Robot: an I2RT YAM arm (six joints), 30 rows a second.
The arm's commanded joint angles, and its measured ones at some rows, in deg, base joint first. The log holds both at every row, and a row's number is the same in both.
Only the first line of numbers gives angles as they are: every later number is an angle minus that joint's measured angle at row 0.
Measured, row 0:
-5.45 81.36 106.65 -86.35 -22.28 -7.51
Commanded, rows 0 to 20:
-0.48 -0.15 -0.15 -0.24 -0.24 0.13
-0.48 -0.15 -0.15 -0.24 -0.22 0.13
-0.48 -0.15 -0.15 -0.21 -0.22 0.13
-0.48 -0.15 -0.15 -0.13 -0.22 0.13
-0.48 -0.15 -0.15 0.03 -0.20 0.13
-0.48 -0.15 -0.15 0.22 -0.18 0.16
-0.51 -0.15 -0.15 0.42 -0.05 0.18
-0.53 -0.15 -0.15 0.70 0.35 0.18
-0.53 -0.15 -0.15 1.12 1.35 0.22
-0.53 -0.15 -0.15 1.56 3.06 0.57
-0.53 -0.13 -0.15 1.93 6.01 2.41
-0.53 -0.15 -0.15 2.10 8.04 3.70
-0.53 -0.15 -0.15 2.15 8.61 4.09
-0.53 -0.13 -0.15 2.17 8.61 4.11
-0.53 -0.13 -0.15 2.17 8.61 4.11
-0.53 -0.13 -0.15 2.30 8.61 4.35
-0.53 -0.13 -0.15 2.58 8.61 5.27
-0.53 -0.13 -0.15 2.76 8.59 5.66
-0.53 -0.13 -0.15 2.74 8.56 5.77
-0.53 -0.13 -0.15 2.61 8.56 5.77
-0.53 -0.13 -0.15 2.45 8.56 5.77
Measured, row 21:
0.00 0.00 0.00 2.58 8.15 4.59
